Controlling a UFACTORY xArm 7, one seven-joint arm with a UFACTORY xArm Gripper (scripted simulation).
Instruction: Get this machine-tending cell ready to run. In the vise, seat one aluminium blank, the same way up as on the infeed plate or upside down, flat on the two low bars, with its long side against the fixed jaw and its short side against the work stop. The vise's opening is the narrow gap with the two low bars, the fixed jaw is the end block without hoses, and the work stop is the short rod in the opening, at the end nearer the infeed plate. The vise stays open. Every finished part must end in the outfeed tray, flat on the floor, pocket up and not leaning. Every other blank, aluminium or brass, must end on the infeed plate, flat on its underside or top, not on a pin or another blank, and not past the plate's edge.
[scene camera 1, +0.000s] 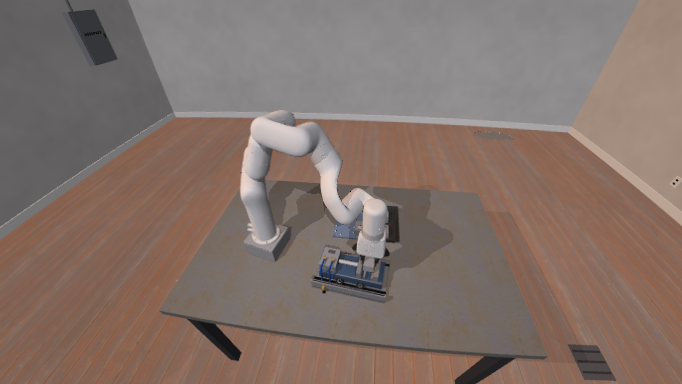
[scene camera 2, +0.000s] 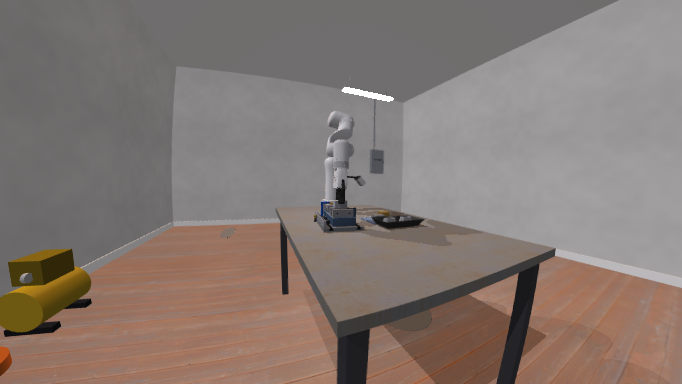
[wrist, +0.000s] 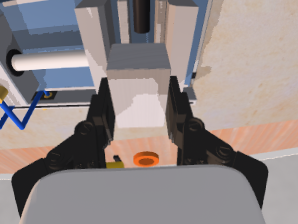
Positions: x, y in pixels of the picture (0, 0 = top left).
My gripper (wrist: 139, 90): 14 cm from the lens. An aluminium blank (wrist: 138, 74) is 11 cm from the lens. A white piston rod (wrist: 68, 58): 17 cm from the lens. The marked spots on the white piston rod and the aluminium blank are 8 cm apart.
